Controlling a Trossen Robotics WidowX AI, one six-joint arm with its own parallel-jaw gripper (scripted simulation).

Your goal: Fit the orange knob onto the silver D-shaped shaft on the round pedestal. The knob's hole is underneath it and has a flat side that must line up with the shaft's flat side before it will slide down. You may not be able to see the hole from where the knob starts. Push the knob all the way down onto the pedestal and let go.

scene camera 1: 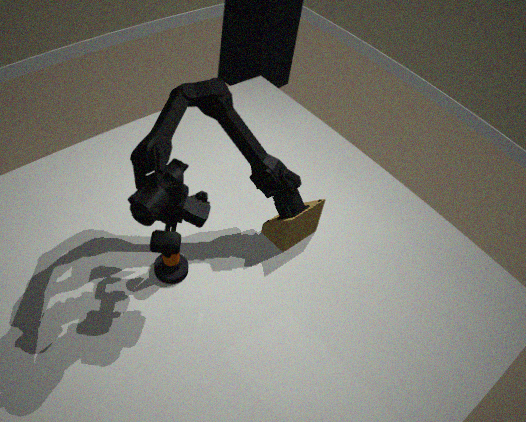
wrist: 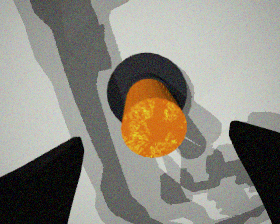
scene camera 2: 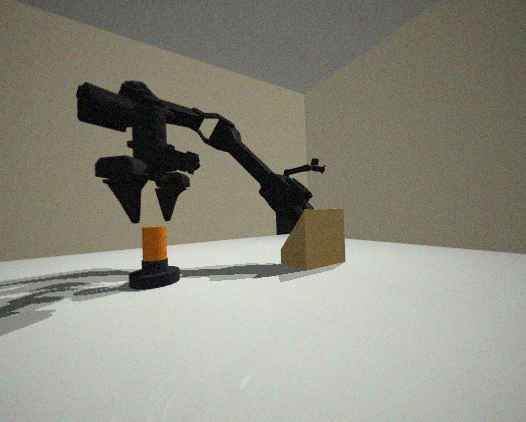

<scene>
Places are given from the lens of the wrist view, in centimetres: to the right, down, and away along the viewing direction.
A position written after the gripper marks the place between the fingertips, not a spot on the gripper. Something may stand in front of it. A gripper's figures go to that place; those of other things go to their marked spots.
gripper [wrist: 158, 137]: 1, 2, 10
orange knob [wrist: 153, 125]: 1, 1, 11
round black pedestal [wrist: 133, 69]: -1, -4, 18
The marked spots on the round black pedestal and the orange knob are 9 cm apart.
</scene>
